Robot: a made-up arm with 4 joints. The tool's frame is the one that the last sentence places.
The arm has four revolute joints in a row. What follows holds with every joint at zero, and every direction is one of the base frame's. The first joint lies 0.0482 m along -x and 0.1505 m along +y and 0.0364 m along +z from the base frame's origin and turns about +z. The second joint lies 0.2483 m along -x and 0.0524 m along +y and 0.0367 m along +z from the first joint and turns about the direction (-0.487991, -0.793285, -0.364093). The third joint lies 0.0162 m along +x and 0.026 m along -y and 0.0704 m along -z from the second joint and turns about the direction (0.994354, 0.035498, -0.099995). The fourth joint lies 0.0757 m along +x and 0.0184 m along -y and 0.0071 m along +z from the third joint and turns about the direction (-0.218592, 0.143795, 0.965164). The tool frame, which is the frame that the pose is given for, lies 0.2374 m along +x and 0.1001 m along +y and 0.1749 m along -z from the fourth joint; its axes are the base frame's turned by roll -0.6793, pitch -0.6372 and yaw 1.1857 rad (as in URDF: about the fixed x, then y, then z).
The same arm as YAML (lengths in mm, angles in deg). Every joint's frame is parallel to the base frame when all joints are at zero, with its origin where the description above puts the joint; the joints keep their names.
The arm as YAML. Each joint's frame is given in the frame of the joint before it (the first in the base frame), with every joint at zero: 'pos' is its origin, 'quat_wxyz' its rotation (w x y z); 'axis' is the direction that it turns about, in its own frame. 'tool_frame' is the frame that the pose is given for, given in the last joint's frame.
length_unit: mm
angle_unit: deg
joints:
  - joint: joint 1
    pos: [-48.2, 150.5, 36.4]
    quat_wxyz: [1.0, 0.0, 0.0, 0.0]
    axis: "+z"
  - joint: joint 2
    pos: [-248.3, 52.4, 36.7]
    quat_wxyz: [1.0, 0.0, 0.0, 0.0]
    axis: [-0.487991, -0.793285, -0.364093]
  - joint: joint 3
    pos: [16.2, -26.0, -70.4]
    quat_wxyz: [1.0, 0.0, 0.0, 0.0]
    axis: [0.994354, 0.035498, -0.099995]
  - joint: joint 4
    pos: [75.7, -18.4, 7.1]
    quat_wxyz: [1.0, 0.0, 0.0, 0.0]
    axis: [-0.218592, 0.143795, 0.965164]
tool_frame:
  pos: [237.4, 100.1, -174.9]
  quat_wxyz: [0.800926, -0.097384, -0.421719, 0.413747]

